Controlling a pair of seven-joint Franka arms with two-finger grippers.
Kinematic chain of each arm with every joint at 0, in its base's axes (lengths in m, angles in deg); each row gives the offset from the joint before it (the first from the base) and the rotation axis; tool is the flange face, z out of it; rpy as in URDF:
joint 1: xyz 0 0 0.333 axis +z
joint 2: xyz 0 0 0 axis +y
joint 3: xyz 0 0 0.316 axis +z
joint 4: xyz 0.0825 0 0 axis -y
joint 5: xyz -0.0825 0 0.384 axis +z
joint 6: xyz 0 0 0 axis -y
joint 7: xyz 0.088 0 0 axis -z
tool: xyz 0 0 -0.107 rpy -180 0 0
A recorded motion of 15 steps. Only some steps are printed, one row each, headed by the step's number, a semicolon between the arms.
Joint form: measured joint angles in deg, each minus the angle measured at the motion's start. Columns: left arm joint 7, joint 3, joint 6, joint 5, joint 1, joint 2, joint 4; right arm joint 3, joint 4, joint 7, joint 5, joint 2, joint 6, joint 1.
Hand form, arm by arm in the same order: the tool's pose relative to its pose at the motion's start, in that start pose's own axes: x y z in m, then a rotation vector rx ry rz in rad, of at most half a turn. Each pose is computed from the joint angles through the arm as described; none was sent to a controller.
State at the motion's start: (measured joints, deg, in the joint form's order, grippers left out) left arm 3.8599 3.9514 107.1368 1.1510 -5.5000 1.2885 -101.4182; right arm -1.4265 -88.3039 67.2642 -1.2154 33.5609 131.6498 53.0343
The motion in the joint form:
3: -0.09 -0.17 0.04 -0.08 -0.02 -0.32 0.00; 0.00 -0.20 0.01 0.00 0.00 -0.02 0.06
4: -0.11 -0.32 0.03 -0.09 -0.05 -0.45 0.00; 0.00 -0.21 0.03 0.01 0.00 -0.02 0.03
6: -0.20 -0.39 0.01 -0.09 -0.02 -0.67 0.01; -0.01 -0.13 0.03 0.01 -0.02 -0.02 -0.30
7: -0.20 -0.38 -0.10 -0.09 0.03 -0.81 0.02; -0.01 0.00 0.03 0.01 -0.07 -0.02 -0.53
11: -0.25 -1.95 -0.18 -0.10 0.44 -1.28 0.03; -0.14 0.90 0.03 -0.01 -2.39 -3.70 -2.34
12: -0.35 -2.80 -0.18 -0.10 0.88 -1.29 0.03; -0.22 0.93 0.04 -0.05 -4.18 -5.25 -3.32
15: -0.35 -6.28 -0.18 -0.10 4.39 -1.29 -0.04; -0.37 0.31 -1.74 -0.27 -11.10 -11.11 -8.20
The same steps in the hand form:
3: -0.0007 0.0019 -0.0034 -0.0016 0.0065 0.0012; -0.0011 0.0007 0.0015 -0.0034 -0.0017 -0.0009
4: -0.0010 0.0037 -0.0048 -0.0020 0.0086 0.0038; -0.0008 0.0009 0.0016 -0.0036 -0.0018 0.0001
6: -0.0016 0.0040 -0.0071 -0.0021 0.0123 0.0029; 0.0032 0.0022 0.0009 -0.0026 -0.0002 0.0059
7: -0.0023 0.0034 -0.0084 -0.0021 0.0130 0.0018; 0.0062 0.0026 -0.0006 -0.0001 0.0017 0.0099
11: -0.0032 0.0149 -0.0135 -0.0040 0.0205 0.0208; 0.0297 0.0112 -0.0299 -0.0112 0.0046 0.0441
12: -0.0030 0.0190 -0.0137 -0.0047 0.0208 0.0262; 0.0419 0.0174 -0.0497 -0.0090 0.0100 0.0629
15: -0.0032 0.0187 -0.0131 -0.0047 0.0196 0.0257; 0.0924 0.0560 -0.1202 -0.0123 0.0283 0.1200

